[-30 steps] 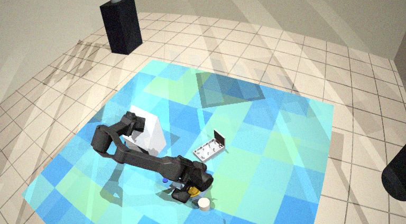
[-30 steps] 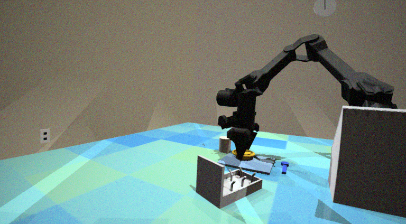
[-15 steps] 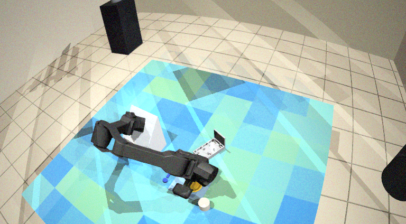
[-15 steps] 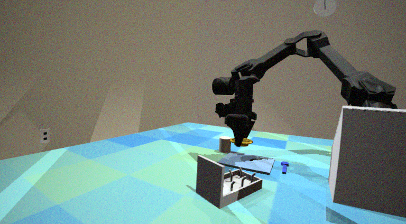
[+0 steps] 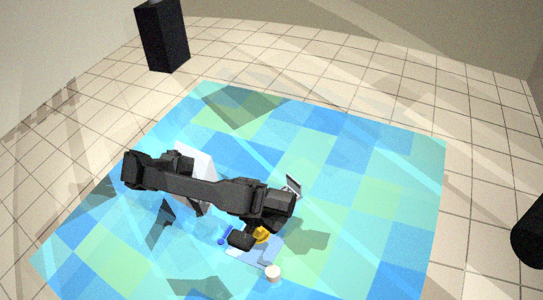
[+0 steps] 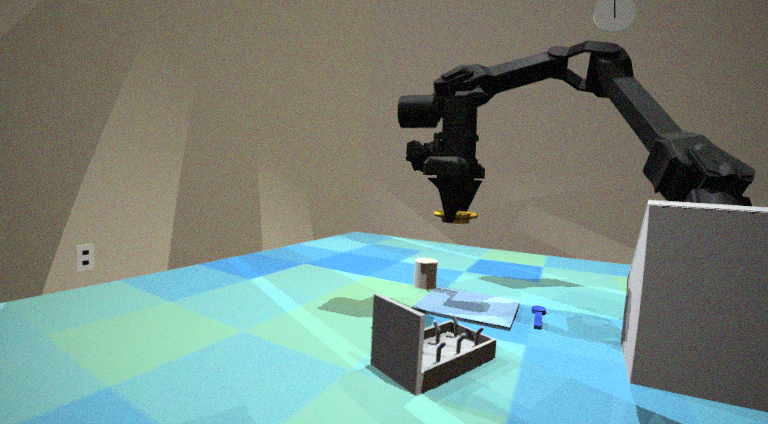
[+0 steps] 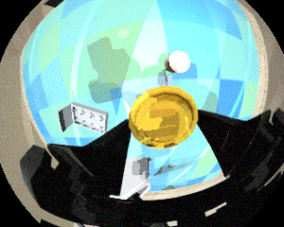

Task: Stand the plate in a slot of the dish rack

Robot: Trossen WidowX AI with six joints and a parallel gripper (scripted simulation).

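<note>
My gripper tip is now 21 cm to the right of the grey dish rack, 12 cm above it and 3 cm past it. The rest, counted from my gripper tip: grey-blue slab 14 cm below, 3 cm behind, 2 cm to the left; then beige cylinder 11 cm below, 6 cm to the right, 6 cm ahead; then yellow plate 1 cm above.
</note>
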